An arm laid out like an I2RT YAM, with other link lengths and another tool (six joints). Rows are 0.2 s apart.
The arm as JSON. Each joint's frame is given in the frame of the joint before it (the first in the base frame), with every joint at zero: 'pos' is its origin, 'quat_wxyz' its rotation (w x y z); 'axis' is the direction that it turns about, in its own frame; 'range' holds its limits. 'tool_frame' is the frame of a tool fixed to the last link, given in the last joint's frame.
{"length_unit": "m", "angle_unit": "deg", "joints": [
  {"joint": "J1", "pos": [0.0, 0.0, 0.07], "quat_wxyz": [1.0, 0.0, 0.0, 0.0], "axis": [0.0, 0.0, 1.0], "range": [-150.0, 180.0]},
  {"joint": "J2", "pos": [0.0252, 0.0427, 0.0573], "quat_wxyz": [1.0, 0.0, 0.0, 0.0], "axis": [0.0, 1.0, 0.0], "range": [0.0, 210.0]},
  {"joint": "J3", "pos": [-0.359, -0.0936, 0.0], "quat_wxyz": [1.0, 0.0, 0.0, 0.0], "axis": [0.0, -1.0, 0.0], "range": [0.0, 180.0]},
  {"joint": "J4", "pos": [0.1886, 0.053, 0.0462], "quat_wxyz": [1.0, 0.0, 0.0, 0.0], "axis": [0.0, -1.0, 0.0], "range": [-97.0, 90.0]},
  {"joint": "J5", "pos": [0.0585, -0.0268, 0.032], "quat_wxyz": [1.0, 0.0, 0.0, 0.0], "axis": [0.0, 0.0, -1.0], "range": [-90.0, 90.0]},
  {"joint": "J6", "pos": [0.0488, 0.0, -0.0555], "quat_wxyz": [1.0, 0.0, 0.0, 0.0], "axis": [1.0, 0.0, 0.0], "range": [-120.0, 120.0]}
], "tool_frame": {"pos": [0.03, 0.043, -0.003], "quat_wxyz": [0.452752, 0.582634, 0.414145, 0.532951]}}
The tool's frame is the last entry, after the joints.
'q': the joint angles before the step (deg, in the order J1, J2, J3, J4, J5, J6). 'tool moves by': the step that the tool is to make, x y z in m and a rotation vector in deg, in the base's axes. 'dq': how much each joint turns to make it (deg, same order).
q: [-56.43 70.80 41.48 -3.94 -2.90 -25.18]
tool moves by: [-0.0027 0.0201 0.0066 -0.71 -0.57 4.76]
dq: [2.26 -3.47 0.47 -3.12 -2.13 -1.30]
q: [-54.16 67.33 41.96 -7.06 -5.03 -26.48]
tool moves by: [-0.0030 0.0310 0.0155 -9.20 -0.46 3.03]
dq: [12.76 -8.18 0.74 -1.76 11.31 -0.44]
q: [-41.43 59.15 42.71 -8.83 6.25 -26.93]
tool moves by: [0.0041 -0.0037 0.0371 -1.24 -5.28 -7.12]
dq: [4.71 -1.02 8.09 -5.58 9.91 7.01]
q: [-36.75 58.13 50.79 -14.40 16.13 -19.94]
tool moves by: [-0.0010 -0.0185 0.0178 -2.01 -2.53 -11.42]
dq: [-0.08 1.11 3.65 -0.86 10.63 4.24]
